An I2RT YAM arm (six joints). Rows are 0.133 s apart.
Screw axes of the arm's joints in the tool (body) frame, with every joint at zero. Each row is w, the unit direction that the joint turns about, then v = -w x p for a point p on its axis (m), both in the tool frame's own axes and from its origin. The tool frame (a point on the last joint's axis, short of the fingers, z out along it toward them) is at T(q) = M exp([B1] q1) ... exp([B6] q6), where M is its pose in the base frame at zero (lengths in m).
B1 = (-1, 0, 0, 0.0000, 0.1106, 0.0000)
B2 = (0, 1, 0, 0.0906, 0.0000, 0.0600)
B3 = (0, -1, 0, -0.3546, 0.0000, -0.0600)
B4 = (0, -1, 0, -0.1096, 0.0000, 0.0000)
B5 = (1, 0, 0, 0.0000, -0.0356, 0.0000)
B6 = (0, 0, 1, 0.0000, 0.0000, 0.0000)
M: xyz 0.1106 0.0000 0.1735 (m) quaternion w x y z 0.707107 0 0.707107 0
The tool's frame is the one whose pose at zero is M.
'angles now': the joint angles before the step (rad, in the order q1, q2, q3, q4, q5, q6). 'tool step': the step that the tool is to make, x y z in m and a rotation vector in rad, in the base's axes. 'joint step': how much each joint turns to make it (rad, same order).
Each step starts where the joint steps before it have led.
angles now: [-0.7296 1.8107 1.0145 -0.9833 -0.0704 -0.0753]
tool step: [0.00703 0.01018 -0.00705 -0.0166 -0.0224 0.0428]
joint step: [0.0447 0.0000 -0.0305 0.0584 -0.0023 0.0015]
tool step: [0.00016 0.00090 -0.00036 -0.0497 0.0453 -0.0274]
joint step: [0.0106 0.0000 -0.0015 -0.0004 0.0592 0.0496]
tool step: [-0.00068 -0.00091 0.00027 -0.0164 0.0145 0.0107]
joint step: [-0.0011 0.0000 0.0011 -0.0023 0.0236 -0.0076]
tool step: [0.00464 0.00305 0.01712 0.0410 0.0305 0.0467]
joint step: [0.0183 -0.0095 0.0622 -0.1209 -0.0072 -0.0305]
